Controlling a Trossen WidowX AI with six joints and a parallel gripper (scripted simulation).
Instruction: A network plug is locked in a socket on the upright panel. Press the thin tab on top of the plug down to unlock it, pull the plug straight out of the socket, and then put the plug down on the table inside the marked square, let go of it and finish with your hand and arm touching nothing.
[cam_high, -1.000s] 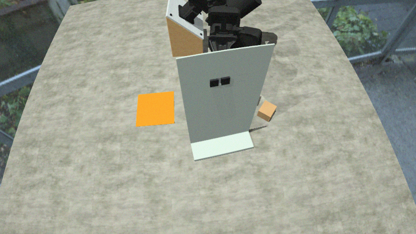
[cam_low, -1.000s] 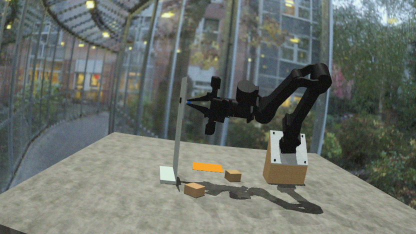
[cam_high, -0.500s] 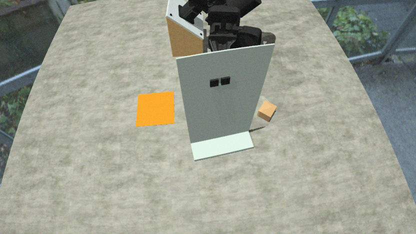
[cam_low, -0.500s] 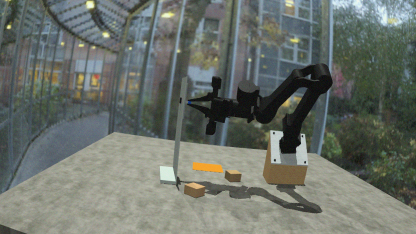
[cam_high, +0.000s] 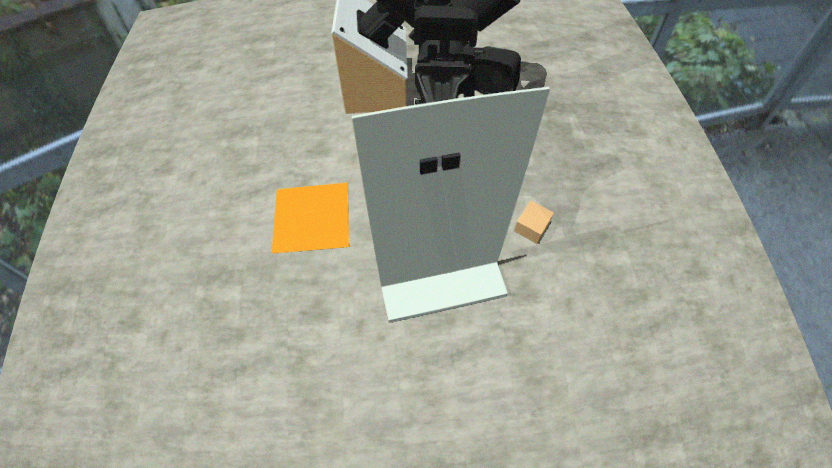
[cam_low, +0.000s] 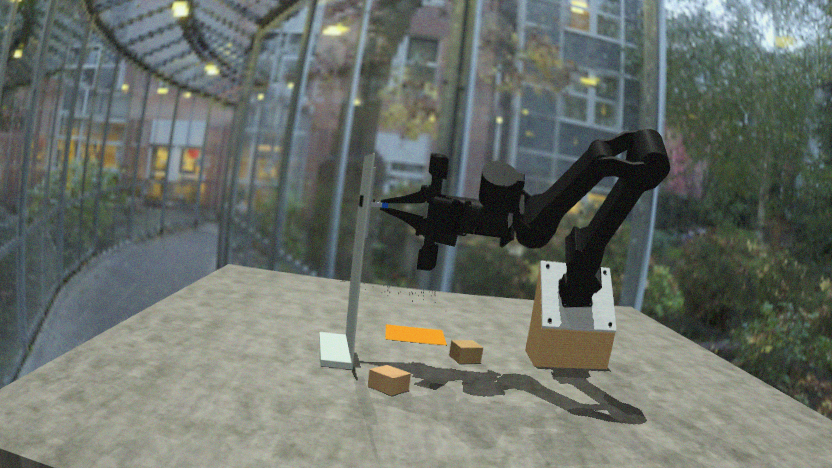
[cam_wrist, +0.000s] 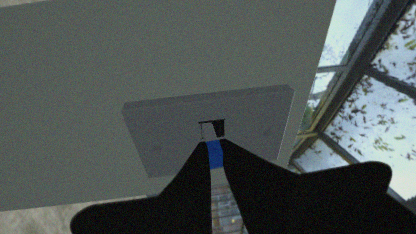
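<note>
Now: gripper tip 26 cm above the orange marked square, 18 cm to the left of it and 10 cm past it. The rest, counted from my gripper tip: grey-white panel (10 cm below, 4 cm ahead); network plug (1 cm ahead); thin pale tab (1 cm ahead).
</note>
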